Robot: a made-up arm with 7 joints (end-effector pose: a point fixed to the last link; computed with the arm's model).
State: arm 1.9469 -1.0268 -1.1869 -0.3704 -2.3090 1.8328 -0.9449
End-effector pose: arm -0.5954 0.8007 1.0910 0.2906 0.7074 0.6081 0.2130
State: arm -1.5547 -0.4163 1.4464 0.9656 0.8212 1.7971 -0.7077
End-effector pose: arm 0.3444 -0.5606 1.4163 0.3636 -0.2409 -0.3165 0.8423
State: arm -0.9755 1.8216 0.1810 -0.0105 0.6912 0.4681 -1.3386
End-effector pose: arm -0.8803 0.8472 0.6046 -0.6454 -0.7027 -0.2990 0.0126
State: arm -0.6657 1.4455 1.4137 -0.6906 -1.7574 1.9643 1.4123
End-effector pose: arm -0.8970 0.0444 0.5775 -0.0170 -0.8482 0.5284 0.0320
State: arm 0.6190 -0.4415 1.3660 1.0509 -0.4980 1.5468 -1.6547
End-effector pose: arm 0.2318 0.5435 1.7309 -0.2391 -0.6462 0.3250 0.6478
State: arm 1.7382 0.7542 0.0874 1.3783 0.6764 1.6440 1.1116
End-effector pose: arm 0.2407 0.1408 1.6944 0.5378 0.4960 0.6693 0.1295
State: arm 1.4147 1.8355 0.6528 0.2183 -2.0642 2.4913 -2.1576
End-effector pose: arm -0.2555 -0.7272 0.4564 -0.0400 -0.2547 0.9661 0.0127
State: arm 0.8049 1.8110 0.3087 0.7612 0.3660 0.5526 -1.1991
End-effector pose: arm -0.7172 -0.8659 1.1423 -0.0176 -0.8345 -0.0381 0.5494
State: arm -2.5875 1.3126 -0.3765 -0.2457 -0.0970 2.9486 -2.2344
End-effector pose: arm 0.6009 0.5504 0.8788 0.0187 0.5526 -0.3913 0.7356
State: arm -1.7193 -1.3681 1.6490 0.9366 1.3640 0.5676 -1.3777
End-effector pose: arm 0.5396 -0.8397 0.9564 0.4973 -0.3343 0.0949 0.7949
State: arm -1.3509 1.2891 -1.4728 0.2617 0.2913 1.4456 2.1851
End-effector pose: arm -0.3556 1.0137 0.9956 -0.1816 -0.8354 0.2579 0.4501
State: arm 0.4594 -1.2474 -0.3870 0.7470 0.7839 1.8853 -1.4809
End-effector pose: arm 0.9679 0.0163 0.8856 -0.4812 -0.0284 -0.1517 0.8629
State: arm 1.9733 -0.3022 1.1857 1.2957 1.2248 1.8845 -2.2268
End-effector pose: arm -0.5477 0.3617 1.1815 0.0324 -0.2643 0.8819 0.3891
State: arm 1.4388 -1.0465 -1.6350 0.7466 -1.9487 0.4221 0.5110
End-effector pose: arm 0.6722 1.0489 1.2025 -0.4599 -0.4992 -0.6762 0.2865
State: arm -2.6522 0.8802 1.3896 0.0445 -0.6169 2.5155 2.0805
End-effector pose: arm 0.4388 0.5930 1.4174 -0.1799 -0.0557 0.3159 0.9299
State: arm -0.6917 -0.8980 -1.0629 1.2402 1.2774 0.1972 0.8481
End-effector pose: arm -0.0687 -1.0544 0.8955 0.8282 0.2371 -0.4962 0.1075
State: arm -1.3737 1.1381 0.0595 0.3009 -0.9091 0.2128 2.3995
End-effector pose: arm -0.2911 1.0883 1.4233 0.4381 -0.8097 0.1111 0.3743
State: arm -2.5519 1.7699 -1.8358 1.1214 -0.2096 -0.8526 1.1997
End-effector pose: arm 0.0678 0.9807 0.3978 0.6483 -0.7494 0.0751 0.1114
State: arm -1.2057 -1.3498 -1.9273 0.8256 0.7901 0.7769 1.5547
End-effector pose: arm -0.2439 -0.9445 1.4333 0.2945 -0.3433 -0.8909 0.0417
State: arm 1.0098 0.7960 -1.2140 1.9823 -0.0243 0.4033 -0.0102
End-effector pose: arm 0.7560 -0.4787 1.1243 0.2176 0.6366 0.0162 0.7397
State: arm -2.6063 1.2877 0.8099 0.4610 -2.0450 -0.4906 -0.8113
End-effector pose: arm 1.0674 0.5183 1.2485 0.0097 0.0724 0.8428 0.5333
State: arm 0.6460 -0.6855 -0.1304 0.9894 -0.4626 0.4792 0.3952
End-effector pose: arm 1.0033 0.5025 1.3267 -0.2470 0.4717 -0.2070 0.8207
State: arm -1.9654 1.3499 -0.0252 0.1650 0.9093 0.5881 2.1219
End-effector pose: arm 0.1664 1.1108 1.3111 0.3562 -0.2341 -0.0106 0.9045
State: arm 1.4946 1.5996 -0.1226 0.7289 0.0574 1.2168 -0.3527
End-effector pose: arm 0.1885 -1.0625 1.1142 0.6635 -0.4953 0.1823 0.5303
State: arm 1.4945 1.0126 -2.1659 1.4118 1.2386 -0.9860 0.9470
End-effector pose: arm 0.7895 -0.4473 0.7348 0.4174 0.7747 0.4750 0.0062
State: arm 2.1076 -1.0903 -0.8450 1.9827 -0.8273 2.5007 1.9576
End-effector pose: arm 0.1049 0.7631 0.7285 -0.1326 0.5966 0.3800 0.6943
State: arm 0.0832 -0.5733 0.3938 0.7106 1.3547 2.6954 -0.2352
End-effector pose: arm 0.6909 0.0942 1.1504 0.7460 -0.1580 -0.2835 0.5815
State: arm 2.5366 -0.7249 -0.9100 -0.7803 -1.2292 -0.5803 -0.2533
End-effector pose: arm -0.4300 -0.2230 1.8224 -0.0523 0.0142 0.1166 0.9917
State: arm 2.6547 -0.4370 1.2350 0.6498 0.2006 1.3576 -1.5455
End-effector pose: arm -0.6493 0.2657 1.7169 0.3301 -0.2349 0.9121 0.0626
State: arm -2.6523 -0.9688 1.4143 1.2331 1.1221 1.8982 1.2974
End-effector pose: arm -0.3188 -0.6405 0.9101 -0.7612 0.6241 -0.1575 0.0795
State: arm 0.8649 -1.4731 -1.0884 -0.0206 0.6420 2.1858 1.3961
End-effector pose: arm 0.6951 0.5979 1.1327 0.4677 0.1393 0.4917 0.7211
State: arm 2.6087 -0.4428 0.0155 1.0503 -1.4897 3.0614 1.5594
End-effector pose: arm -0.5391 0.3391 1.4874 0.0195 -0.0133 -0.9570 0.2892
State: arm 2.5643 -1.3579 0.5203 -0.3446 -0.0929 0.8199 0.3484
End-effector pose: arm -0.5782 0.9013 1.4137 -0.1154 0.4426 0.8080 0.3714
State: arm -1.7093 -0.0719 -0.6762 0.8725 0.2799 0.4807 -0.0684
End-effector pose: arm -0.6469 -0.3316 1.8295 0.2818 0.0734 -0.9180 0.2693
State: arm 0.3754 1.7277 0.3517 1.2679 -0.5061 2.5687 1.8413
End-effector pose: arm -0.7268 -0.2737 1.1343 0.0237 -0.5153 0.8194 0.2501
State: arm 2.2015 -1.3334 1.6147 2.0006 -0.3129 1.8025 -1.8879
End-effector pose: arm -0.7156 0.0400 0.9487 -0.1937 0.3025 -0.9146 0.1857
